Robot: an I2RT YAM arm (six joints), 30 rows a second.
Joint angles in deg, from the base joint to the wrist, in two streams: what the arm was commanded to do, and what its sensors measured. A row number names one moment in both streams.
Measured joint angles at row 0:
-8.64, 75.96, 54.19, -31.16, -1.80, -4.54
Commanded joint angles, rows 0 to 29:
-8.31, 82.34, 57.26, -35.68, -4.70, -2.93
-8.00, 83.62, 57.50, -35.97, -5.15, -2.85
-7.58, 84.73, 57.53, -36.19, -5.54, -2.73
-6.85, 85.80, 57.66, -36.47, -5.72, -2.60
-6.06, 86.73, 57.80, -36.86, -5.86, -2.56
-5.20, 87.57, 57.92, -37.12, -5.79, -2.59
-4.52, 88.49, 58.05, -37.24, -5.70, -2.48
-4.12, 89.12, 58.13, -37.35, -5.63, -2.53
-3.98, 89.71, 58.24, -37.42, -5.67, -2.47
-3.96, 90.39, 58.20, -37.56, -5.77, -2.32
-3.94, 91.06, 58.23, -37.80, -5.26, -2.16
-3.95, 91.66, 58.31, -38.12, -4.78, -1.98
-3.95, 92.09, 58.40, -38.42, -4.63, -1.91
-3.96, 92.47, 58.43, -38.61, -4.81, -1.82
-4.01, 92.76, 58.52, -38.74, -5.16, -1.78
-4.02, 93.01, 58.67, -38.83, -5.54, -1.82
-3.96, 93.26, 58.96, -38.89, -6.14, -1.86
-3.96, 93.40, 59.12, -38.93, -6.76, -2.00
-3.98, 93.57, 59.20, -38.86, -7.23, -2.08
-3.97, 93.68, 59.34, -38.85, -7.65, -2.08
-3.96, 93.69, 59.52, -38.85, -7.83, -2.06
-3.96, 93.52, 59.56, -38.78, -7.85, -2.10
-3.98, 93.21, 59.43, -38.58, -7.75, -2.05
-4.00, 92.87, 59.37, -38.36, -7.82, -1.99
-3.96, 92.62, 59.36, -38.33, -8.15, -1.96
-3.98, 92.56, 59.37, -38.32, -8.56, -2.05
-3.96, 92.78, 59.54, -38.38, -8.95, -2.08
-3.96, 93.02, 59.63, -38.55, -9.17, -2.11
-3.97, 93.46, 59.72, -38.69, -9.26, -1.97
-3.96, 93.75, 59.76, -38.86, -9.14, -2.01
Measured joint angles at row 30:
-3.84, 93.73, 57.60, -38.41, -7.55, -2.57
